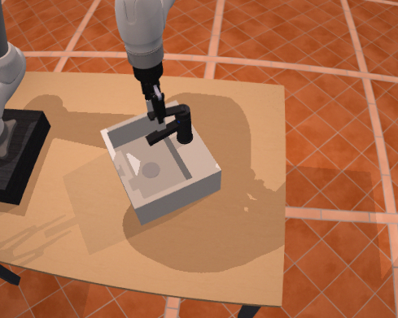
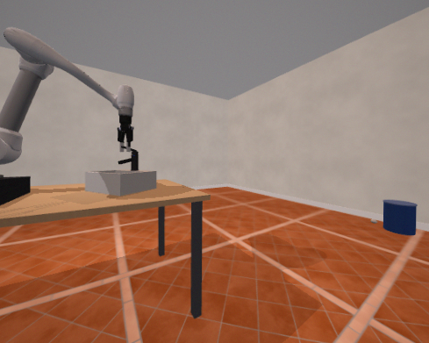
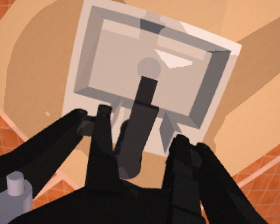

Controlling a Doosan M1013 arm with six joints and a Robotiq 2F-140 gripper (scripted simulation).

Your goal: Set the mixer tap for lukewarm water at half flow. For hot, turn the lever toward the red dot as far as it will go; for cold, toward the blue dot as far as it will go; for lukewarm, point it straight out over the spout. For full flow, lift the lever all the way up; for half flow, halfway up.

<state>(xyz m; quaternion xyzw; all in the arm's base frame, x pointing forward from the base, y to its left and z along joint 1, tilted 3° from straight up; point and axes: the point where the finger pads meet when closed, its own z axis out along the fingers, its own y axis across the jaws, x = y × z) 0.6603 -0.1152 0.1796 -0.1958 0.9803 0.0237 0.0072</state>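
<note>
The lever lies 3 cm ahead of my hand, 1 cm to the left of it and 1 cm below it. Also, from my hand: black mixer tap (5 cm ahead, 2 cm to the left, 6 cm below); grey sink basin (3 cm behind, 1 cm to the right, 25 cm below).
</note>
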